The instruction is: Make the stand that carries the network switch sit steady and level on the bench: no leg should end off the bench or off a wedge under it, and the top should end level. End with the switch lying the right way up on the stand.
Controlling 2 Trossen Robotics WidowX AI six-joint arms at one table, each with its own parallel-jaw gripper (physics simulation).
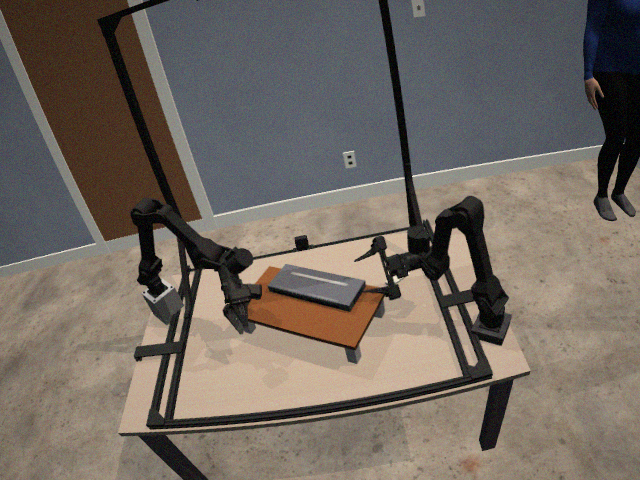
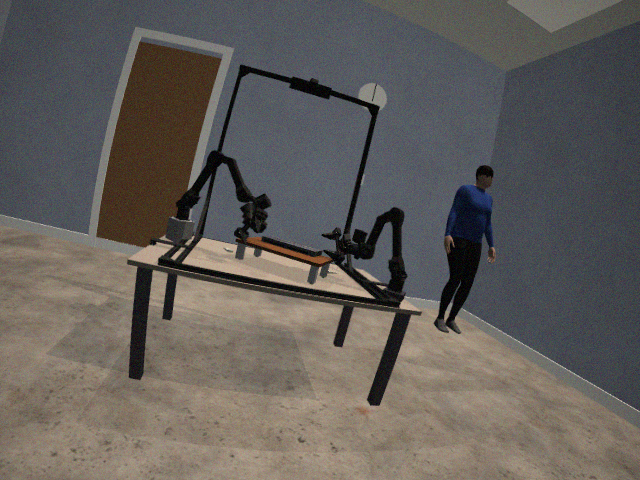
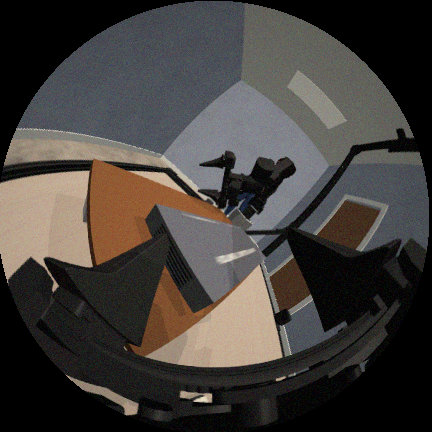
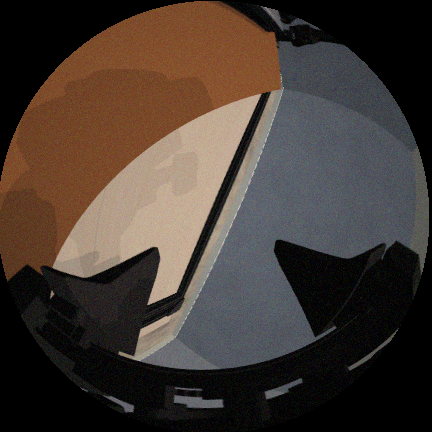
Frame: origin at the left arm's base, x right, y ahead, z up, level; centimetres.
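Seen in the pictures: left gripper, between the fingertips: [image 1: 358,276] [image 2: 322,242] [image 3: 229,237]; right gripper, between the fingertips: [image 1: 244,330] [image 2: 251,237] [image 3: 197,177] [image 4: 217,250]; left arm's base, origin of its link: [image 1: 491,322] [image 2: 394,290] [image 4: 274,34]; right arm's base, origin of its link: [image 1: 157,290] [image 2: 181,219] [image 3: 244,215].
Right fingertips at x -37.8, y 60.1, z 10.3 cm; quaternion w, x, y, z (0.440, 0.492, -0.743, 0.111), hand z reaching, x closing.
Note:
Pixels of each thing's middle, then the offset from my right fingertips to it. Level surfaces: height alone.
- grey switch, middle of its body: [image 3: 229,247] [image 1: 315,286] [image 2: 291,245] dx +25.6, dy -7.3, dz -2.2 cm
- small pale piece, middle of its body: [image 2: 228,249] dx +18.7, dy +25.6, dz -13.2 cm
- bench, height of its surface: dz -13.6 cm
- stand's front right leg, middle of its body: [image 1: 352,350] [image 2: 313,273] dx +12.7, dy -27.1, dz -9.0 cm
The stand's orange top [image 1: 310,321] [image 2: 281,251] [image 3: 112,205] [image 4: 110,40] rests on grey legs; whether it is level, and what lies under each leg, I cannot tell. The grey switch [image 1: 315,289] [image 2: 289,245] [image 3: 205,255] lies flat on its rear part, light strip upward. A small pale piece [image 2: 227,249] lies left of the stand; another pale piece [image 2: 332,271] lies near its right legs. Both may be wedges. My left gripper [image 1: 360,274] [image 2: 325,243] [image 3: 229,237] is open and empty at the switch's right end. My right gripper [image 1: 242,326] [image 4: 217,250] is open and empty by the stand's left edge.
A black rail frame [image 1: 310,410] borders the bench [image 1: 227,382]. The stand's front right leg [image 1: 353,353] [image 2: 313,273] stands inside the frame. A black post [image 1: 398,103] rises behind the bench. A person [image 2: 473,217] stands on the floor at the right.

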